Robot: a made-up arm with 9 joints. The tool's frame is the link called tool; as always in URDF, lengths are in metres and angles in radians. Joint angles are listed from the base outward. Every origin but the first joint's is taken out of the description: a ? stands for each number. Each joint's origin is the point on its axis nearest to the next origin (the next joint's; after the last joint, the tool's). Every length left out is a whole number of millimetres.
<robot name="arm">
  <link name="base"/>
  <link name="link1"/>
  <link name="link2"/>
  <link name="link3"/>
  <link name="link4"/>
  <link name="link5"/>
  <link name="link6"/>
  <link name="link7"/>
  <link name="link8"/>
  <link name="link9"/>
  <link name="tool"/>
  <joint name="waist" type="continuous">
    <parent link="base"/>
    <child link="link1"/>
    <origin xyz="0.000 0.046 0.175" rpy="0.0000 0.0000 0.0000"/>
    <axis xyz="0 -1 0"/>
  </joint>
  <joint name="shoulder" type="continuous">
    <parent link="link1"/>
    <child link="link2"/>
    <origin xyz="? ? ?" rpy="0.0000 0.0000 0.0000"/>
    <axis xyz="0 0 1"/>
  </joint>
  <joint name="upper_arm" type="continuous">
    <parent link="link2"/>
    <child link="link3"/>
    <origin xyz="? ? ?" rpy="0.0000 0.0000 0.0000"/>
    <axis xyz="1 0 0"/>
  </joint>
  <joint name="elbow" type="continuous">
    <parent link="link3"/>
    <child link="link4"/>
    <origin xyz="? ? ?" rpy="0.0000 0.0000 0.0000"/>
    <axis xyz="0 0 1"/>
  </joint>
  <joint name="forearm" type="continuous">
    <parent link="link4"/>
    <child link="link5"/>
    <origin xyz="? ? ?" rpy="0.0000 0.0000 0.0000"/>
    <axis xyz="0 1 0"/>
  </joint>
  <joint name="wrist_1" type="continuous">
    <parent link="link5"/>
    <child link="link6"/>
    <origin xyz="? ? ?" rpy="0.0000 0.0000 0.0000"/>
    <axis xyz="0 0 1"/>
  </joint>
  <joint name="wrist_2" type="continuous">
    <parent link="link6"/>
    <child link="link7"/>
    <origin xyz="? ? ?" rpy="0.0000 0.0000 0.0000"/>
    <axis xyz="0 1 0"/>
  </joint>
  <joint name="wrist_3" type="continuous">
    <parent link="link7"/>
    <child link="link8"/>
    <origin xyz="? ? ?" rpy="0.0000 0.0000 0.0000"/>
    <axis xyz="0 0 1"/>
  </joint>
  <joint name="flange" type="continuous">
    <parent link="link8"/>
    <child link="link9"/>
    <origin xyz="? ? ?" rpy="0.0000 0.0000 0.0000"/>
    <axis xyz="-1 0 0"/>
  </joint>
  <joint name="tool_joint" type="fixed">
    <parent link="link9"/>
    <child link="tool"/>
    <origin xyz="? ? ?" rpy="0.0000 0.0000 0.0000"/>
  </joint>
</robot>
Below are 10 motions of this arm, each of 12 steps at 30 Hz.
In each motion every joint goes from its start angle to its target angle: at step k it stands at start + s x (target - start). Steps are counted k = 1, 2, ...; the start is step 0. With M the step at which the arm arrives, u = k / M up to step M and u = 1 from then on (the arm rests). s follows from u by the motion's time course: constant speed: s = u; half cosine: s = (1 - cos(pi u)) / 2; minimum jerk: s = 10 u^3 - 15 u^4 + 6 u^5.
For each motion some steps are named. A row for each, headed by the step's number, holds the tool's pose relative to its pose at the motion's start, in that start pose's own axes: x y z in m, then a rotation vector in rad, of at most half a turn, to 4 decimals.
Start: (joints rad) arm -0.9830 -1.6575 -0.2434 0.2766 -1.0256 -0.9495 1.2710 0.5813 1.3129
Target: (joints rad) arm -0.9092 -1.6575 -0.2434 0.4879 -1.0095 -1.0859 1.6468 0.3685 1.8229
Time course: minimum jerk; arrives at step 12
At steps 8, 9, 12:
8: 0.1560 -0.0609 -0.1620 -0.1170 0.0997 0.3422
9: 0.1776 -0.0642 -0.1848 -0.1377 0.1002 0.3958
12: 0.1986 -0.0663 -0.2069 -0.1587 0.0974 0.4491

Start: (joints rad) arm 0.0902 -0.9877 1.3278 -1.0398 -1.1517 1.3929 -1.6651 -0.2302 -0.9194
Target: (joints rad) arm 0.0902 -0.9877 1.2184 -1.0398 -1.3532 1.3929 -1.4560 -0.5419 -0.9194
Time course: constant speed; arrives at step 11
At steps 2, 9, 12:
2: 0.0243 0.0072 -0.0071 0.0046 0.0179 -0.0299
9: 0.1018 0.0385 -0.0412 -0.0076 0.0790 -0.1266
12: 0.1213 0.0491 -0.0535 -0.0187 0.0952 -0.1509

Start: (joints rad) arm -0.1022 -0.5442 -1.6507 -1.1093 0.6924 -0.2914 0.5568 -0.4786 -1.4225
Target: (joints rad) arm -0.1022 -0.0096 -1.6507 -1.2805 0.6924 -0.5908 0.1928 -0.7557 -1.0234
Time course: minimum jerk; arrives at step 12
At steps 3, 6, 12:
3: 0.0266 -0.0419 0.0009 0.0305 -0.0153 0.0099
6: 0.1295 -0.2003 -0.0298 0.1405 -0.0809 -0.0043
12: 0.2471 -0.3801 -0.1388 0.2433 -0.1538 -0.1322

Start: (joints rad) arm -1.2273 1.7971 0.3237 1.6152 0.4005 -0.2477 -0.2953 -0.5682 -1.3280
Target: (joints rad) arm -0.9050 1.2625 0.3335 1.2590 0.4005 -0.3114 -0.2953 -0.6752 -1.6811
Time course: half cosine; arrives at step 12
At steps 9, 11, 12:
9: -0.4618 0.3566 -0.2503 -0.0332 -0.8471 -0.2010
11: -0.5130 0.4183 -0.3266 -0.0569 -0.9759 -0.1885
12: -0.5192 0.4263 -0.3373 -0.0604 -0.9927 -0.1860

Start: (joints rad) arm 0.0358 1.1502 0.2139 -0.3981 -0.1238 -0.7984 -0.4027 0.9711 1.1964
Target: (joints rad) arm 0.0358 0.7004 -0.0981 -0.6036 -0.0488 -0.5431 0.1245 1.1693 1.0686
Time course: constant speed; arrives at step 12
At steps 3, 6, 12:
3: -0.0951 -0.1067 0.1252 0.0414 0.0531 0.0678
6: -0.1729 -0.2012 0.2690 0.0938 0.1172 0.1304
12: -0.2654 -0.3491 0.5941 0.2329 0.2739 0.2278

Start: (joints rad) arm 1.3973 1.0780 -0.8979 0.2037 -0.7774 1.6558 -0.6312 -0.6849 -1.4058
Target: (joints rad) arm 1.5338 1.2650 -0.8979 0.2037 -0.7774 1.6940 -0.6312 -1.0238 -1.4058
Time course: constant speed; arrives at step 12
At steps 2, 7, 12:
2: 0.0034 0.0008 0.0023 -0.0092 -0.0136 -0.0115
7: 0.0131 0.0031 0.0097 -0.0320 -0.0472 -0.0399
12: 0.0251 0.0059 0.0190 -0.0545 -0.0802 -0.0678

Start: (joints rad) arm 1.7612 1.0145 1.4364 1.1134 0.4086 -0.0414 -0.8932 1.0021 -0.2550
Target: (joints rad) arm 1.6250 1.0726 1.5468 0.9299 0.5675 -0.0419 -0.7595 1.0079 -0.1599
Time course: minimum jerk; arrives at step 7
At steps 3, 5, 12:
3: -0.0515 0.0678 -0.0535 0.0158 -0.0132 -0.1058
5: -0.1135 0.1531 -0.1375 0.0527 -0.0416 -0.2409
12: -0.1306 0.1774 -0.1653 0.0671 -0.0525 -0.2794

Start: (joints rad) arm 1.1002 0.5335 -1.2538 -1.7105 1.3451 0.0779 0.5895 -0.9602 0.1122
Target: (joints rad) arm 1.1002 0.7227 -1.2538 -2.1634 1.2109 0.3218 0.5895 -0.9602 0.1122
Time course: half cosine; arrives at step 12
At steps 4, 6, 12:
4: 0.0433 0.0269 -0.0351 0.0531 -0.0010 0.1244
6: 0.0826 0.0590 -0.0714 0.1081 -0.0008 0.2443
12: 0.1463 0.1355 -0.1474 0.2243 0.0050 0.4681

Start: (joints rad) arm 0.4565 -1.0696 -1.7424 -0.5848 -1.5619 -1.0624 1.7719 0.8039 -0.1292
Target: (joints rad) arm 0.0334 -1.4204 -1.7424 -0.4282 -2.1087 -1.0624 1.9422 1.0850 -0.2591
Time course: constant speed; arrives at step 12
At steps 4, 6, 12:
4: 0.1290 -0.0670 0.2175 -0.0080 0.2543 0.2281
6: 0.2156 -0.0910 0.3165 0.0010 0.3881 0.3336
12: 0.5452 -0.1217 0.5468 0.0759 0.8083 0.6087

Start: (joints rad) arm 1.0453 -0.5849 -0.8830 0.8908 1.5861 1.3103 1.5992 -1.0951 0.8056
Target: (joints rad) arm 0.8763 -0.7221 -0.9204 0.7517 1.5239 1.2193 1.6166 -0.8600 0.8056
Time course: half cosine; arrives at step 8
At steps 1, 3, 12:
1: -0.0001 0.0027 0.0017 0.0020 -0.0119 0.0108
3: -0.0008 0.0227 0.0130 0.0170 -0.0961 0.0900
12: -0.0023 0.0781 0.0353 0.0601 -0.3073 0.3080

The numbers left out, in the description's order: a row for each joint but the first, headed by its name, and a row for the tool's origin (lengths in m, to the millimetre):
shoulder: 0.002 0.000 -0.288
upper_arm: -0.229 -0.255 0.000
elbow: 0.000 -0.369 0.042
forearm: -0.060 -0.344 0.000
wrist_1: -0.111 0.000 0.353
wrist_2: 0.103 -0.337 0.000
wrist_3: -0.081 0.000 0.186
flange: -0.074 0.066 0.000
tool: 0.000 0.034 0.105

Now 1 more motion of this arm.
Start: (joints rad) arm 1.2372 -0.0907 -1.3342 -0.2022 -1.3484 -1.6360 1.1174 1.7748 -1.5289
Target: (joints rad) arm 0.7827 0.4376 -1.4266 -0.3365 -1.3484 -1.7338 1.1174 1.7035 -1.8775
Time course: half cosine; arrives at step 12
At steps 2, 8, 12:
2: -0.0204 -0.0048 0.0502 0.0502 0.0197 0.0158
8: -0.2017 -0.1953 0.5143 0.5706 0.1970 0.2116
12: -0.2553 -0.3225 0.6436 0.7620 0.2519 0.3007

